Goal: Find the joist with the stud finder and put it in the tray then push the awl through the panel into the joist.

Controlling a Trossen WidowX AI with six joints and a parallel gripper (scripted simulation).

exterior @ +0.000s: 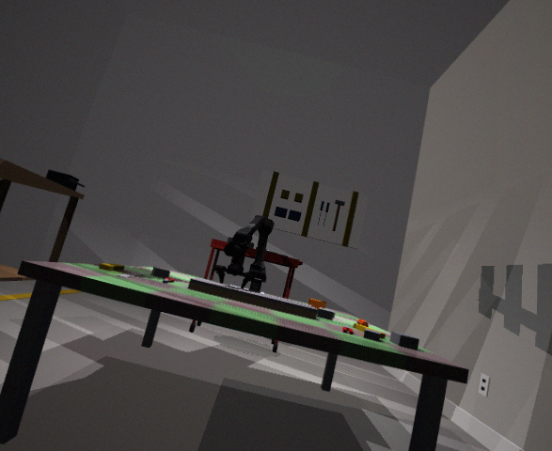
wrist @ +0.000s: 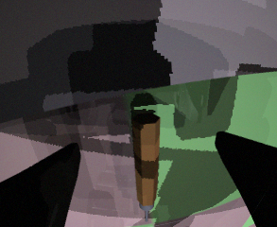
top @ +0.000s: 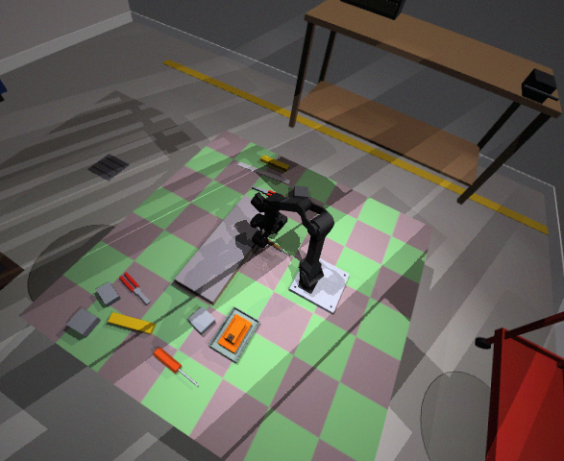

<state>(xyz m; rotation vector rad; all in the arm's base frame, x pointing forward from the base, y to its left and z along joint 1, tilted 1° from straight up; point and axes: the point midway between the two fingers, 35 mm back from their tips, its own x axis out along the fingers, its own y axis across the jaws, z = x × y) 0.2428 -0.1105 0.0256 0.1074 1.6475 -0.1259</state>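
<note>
Now: the awl 6 cm behind my gripper tip, 1 cm to the left of it and 1 cm below it. The rest, counted from my gripper tip: ruler: 37 cm to the right, 23 cm ahead, 1 cm below; glass-like tray: 42 cm to the left, 8 cm behind; orange stud finder: 44 cm to the left, 8 cm behind, 3 cm above.
</note>
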